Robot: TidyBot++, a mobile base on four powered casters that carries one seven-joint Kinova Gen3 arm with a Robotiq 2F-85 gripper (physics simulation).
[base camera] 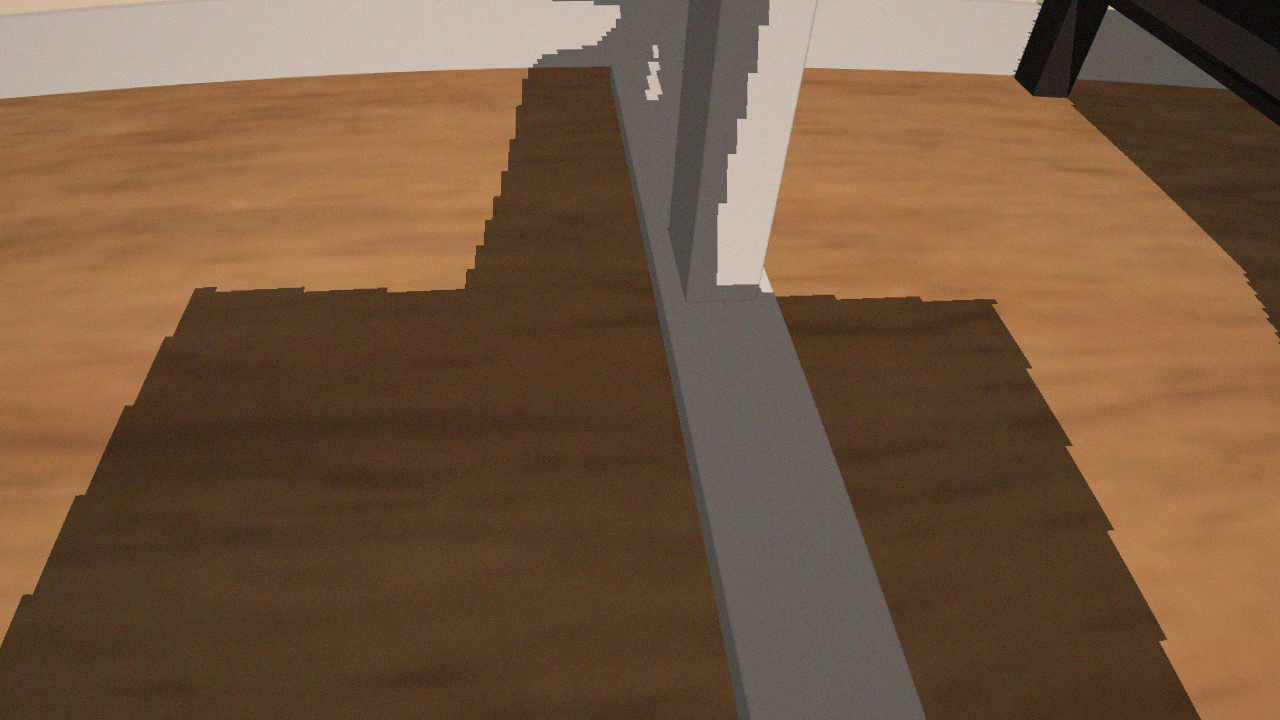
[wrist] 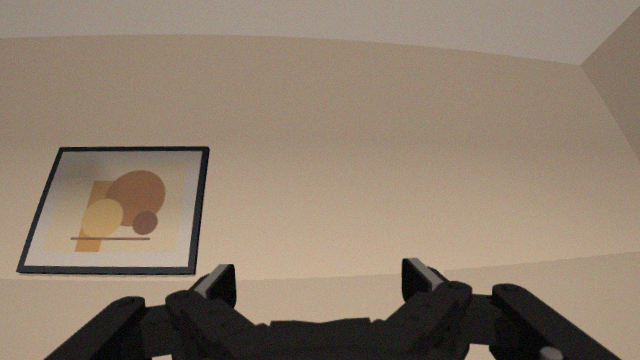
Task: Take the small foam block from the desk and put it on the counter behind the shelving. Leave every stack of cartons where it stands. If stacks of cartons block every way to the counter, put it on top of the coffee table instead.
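Frame: origin at the arm's base, x ahead, y left, z up, level; millimetres.
Seen in the pictures: gripper, fingertip midpoint: (wrist: 318, 280).
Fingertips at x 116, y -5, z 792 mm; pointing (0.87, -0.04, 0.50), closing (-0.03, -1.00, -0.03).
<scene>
Pixels of each thing's top centre, then the offset from my fingertips to it. "spot": a spot on its surface instead.
- grey-white upright leg, surface spot: (base camera: 747, 197) spot: dx +352, dy -81, dz -1079 mm
- furniture, surface spot: (base camera: 1065, 53) spot: dx +768, dy -528, dz -1133 mm
My gripper (wrist: 318, 280) is open in the wrist view, with its two fingers wide apart at the bottom of the view and bare wall behind the gap between them. It is tilted up towards the wall and ceiling. The foam block, the desk top, the counter, the shelving, the cartons and the coffee table cannot be made out in either view. In the base camera view a grey-white upright leg (base camera: 747, 197) stands on a long flat foot bar (base camera: 778, 465) that runs along the floor towards the camera; the top it carries is out of view.
A black piece of furniture (base camera: 1065, 53) with an angled leg stands at the upper right of the base camera view. A pale baseboard (base camera: 268, 40) runs along the wall at the back. A framed picture (wrist: 125, 200) hangs on the wall at the left of the wrist view.
</scene>
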